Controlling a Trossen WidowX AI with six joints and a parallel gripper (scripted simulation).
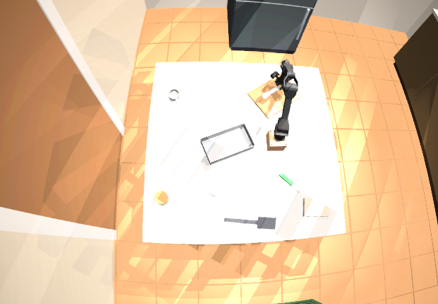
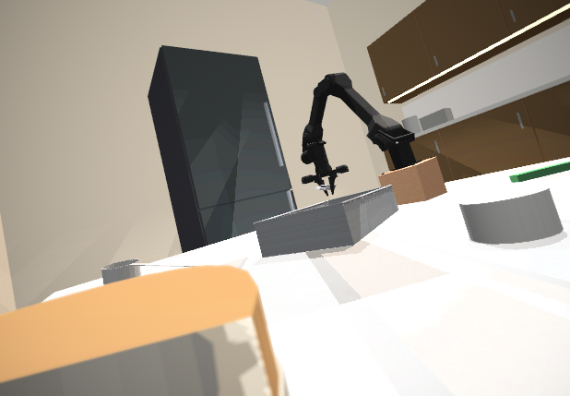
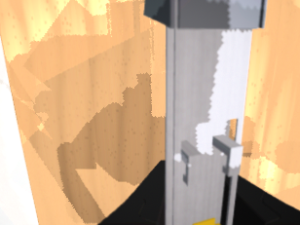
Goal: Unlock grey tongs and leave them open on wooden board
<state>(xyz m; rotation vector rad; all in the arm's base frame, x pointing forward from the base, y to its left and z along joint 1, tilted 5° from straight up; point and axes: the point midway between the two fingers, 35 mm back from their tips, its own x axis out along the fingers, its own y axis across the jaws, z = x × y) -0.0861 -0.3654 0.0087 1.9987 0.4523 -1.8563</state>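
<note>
My gripper tip is now 40 mm below the yellow lock piece. Also, from my gripper tip: roasting tin 410 mm ahead, 360 mm to the left, 40 mm below; then green-handled tool 660 mm to the left, 60 mm below, 40 mm ahead; then wooden board 60 mm below, 10 mm to the left, 10 mm ahead.
</note>
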